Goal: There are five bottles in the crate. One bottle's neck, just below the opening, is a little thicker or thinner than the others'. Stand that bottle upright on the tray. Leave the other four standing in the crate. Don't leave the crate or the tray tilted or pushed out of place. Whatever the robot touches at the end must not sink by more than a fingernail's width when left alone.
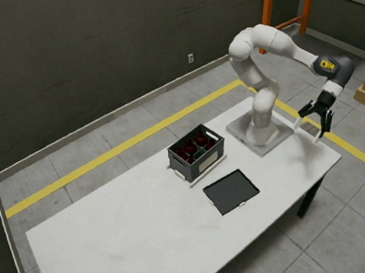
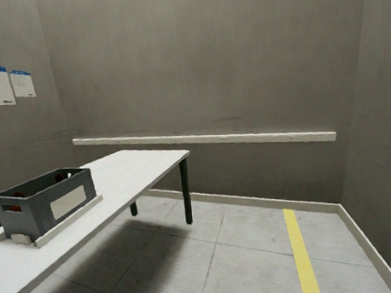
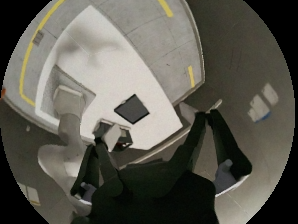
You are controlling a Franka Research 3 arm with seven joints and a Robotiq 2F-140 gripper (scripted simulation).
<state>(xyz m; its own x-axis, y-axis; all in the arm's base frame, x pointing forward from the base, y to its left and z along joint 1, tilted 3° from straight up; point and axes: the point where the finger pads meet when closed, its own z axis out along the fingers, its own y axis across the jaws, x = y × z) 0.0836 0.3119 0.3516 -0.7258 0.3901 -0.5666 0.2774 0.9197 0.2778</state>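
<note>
The dark grey crate is 45 cm to the right of my hand, 32 cm ahead of it and 29 cm below it. Also, from my hand: flat black tray (36 cm below, 31 cm ahead, 17 cm to the right).
</note>
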